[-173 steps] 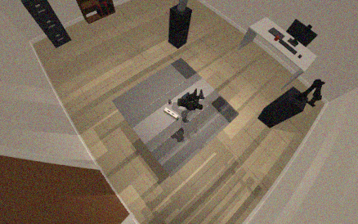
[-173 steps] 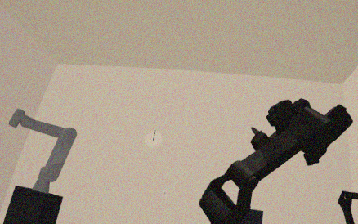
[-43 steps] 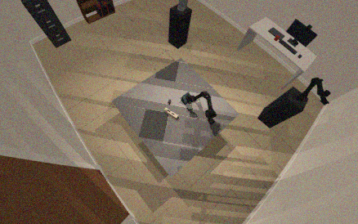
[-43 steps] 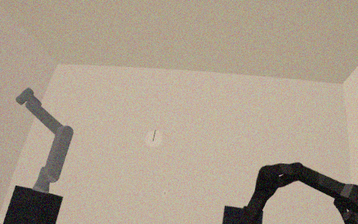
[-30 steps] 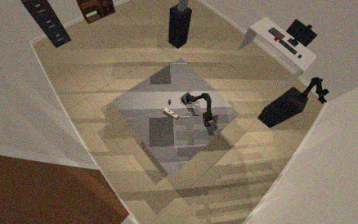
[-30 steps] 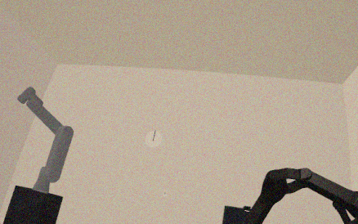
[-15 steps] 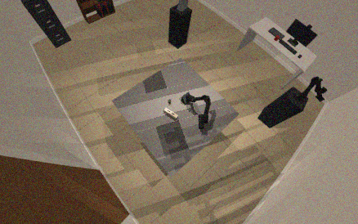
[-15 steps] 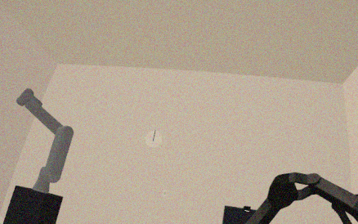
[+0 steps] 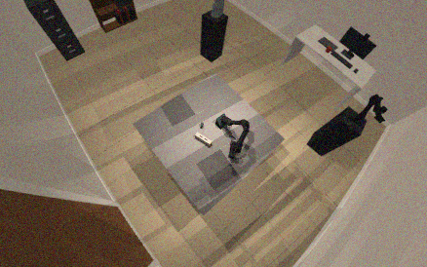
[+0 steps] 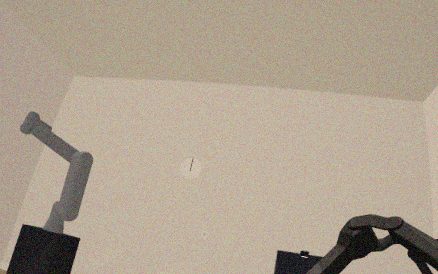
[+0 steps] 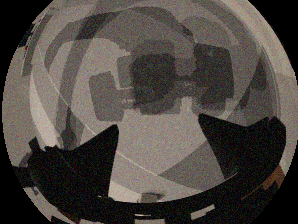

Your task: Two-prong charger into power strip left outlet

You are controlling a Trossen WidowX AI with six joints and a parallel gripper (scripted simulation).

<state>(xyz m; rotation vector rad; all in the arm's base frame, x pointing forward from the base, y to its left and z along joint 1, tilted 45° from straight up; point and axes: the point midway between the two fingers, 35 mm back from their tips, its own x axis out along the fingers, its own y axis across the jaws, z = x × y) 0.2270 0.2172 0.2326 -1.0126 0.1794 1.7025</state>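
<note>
The dark two-prong charger is 460 mm to the right of my gripper tip and 10 mm below it.
</note>
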